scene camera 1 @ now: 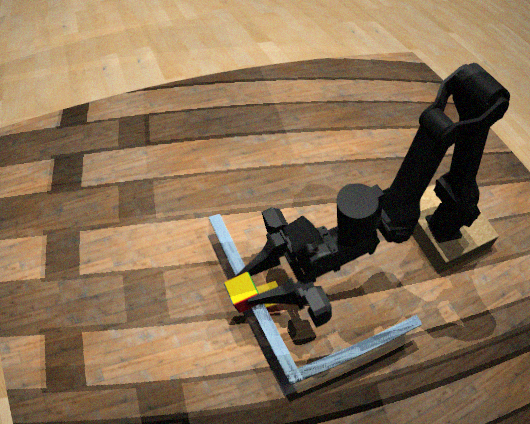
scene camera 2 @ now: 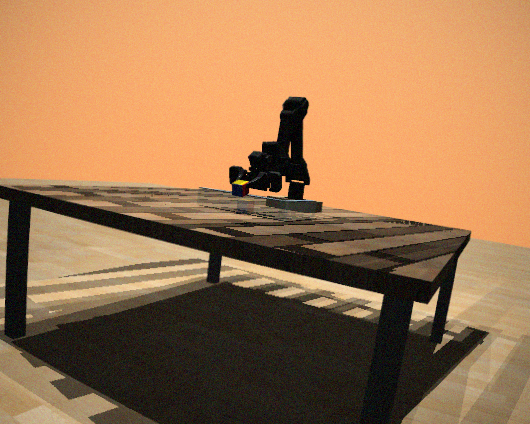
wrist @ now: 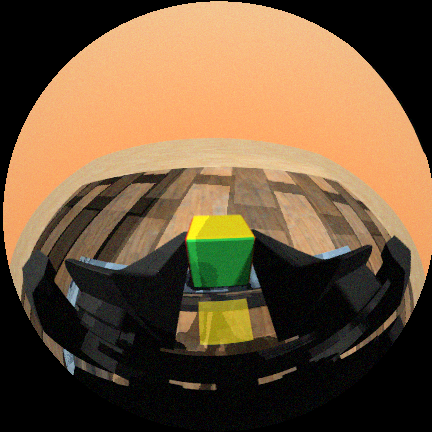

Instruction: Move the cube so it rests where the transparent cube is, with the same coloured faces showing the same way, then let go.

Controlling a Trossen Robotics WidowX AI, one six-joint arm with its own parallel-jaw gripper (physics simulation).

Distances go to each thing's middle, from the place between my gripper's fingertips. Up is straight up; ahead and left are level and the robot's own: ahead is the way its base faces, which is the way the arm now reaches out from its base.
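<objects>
I find the transparent cube (wrist: 224, 321) 70 mm below my hand, 50 mm behind it and 10 mm to the right of it. The L-shaped rail (scene camera 1: 290, 378) is 130 mm behind my hand, and it is also 20 mm to the right of my hand and 60 mm below it.
</objects>
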